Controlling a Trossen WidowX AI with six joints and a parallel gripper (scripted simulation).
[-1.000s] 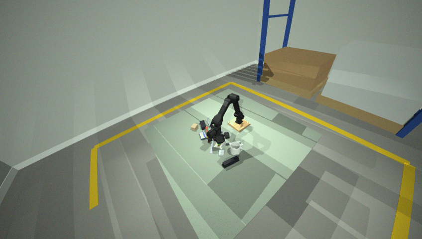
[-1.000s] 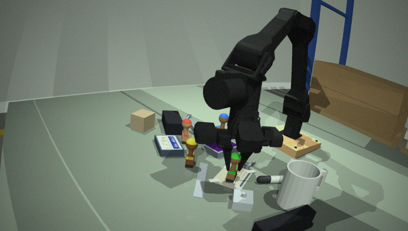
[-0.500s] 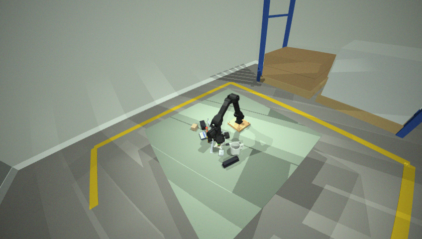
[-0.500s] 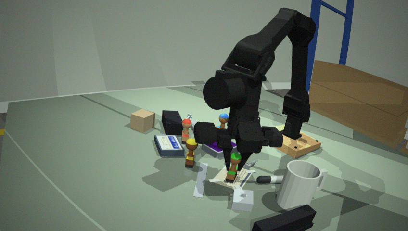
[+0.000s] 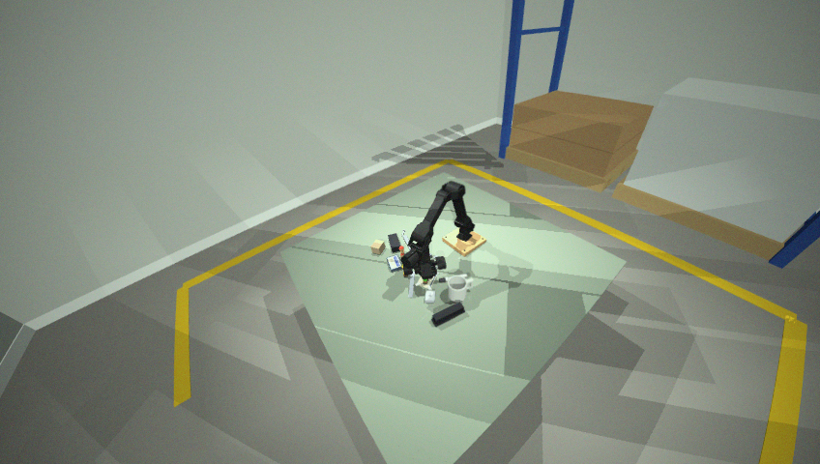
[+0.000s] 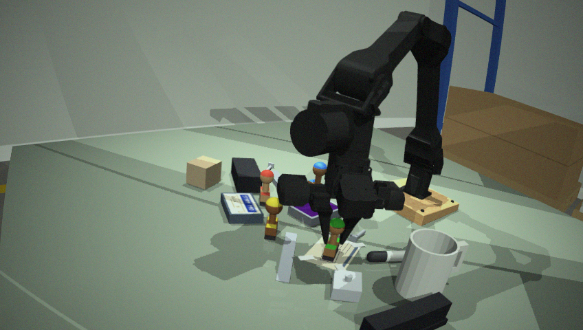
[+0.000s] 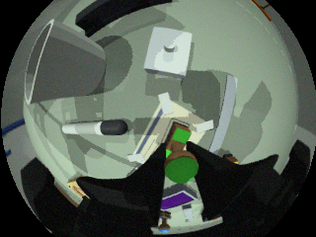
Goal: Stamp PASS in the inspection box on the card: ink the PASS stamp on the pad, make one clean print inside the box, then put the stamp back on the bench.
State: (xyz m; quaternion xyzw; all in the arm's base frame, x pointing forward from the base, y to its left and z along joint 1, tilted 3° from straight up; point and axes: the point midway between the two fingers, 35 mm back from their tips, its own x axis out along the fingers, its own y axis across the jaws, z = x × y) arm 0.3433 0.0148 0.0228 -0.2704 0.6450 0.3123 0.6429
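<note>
The card is 1 cm behind my gripper tip and 3 cm below it. Round my gripper tip: pass stamp (right at my gripper tip); marker (7 cm behind, 8 cm to the left, 1 cm below); ruler (5 cm ahead, 4 cm to the right, 2 cm below).
</note>
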